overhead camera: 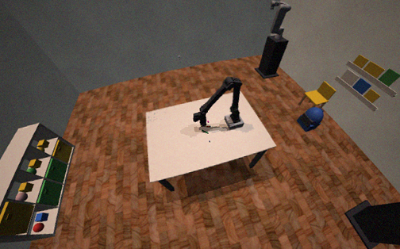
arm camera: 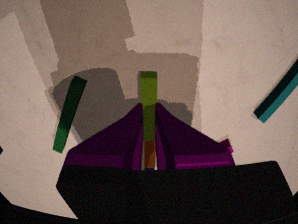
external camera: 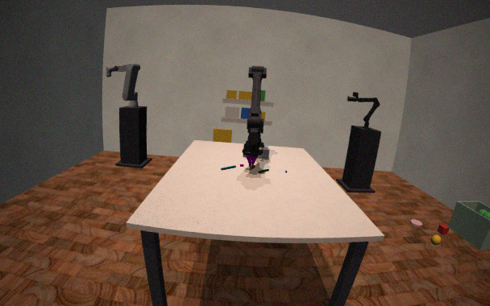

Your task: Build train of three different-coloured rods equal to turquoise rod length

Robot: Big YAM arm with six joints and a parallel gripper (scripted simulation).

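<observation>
My hand is 10 mm above the lime rod. From my hand the other things lie so: magenta rod: 70 mm behind, 50 mm to the right, 20 mm below; orange rod: 50 mm behind, 20 mm below, 10 mm to the left; green rod: 70 mm to the left, 20 mm below.
</observation>
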